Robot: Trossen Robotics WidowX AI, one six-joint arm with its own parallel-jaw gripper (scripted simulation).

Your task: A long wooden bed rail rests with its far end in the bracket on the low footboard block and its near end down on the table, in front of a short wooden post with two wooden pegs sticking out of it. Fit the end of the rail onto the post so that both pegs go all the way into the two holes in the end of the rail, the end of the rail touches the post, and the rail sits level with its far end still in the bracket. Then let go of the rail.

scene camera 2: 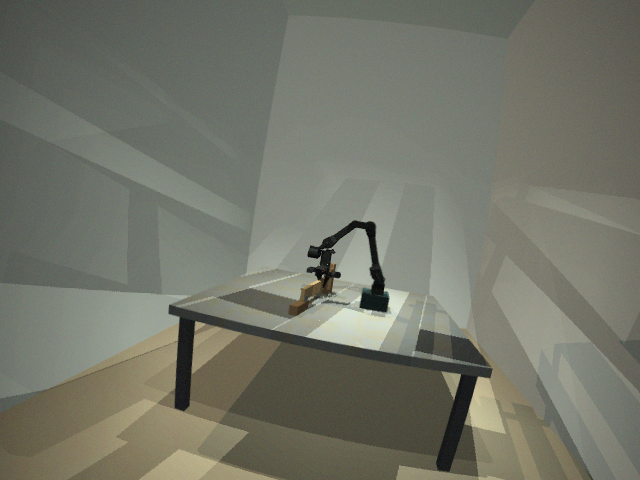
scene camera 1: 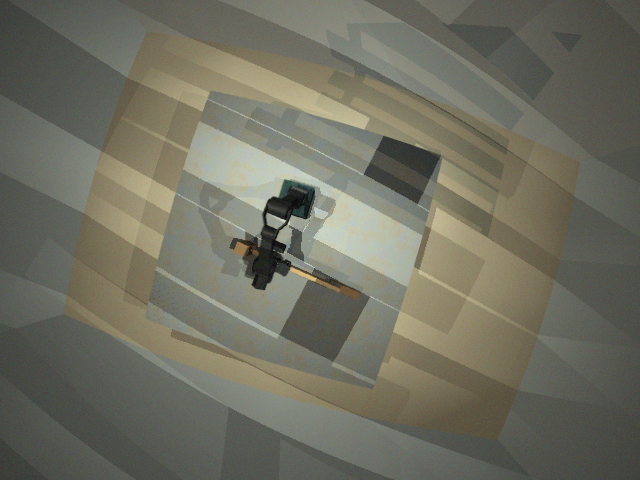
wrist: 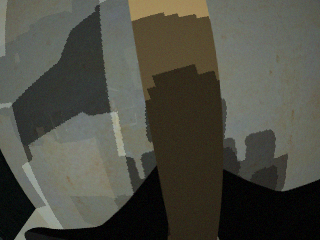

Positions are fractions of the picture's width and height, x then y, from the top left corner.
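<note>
There's a wooden rail (wrist: 0.55,0.24) that I can see from the wrist, and my gripper (wrist: 0.56,0.70) is there along with it.
</note>
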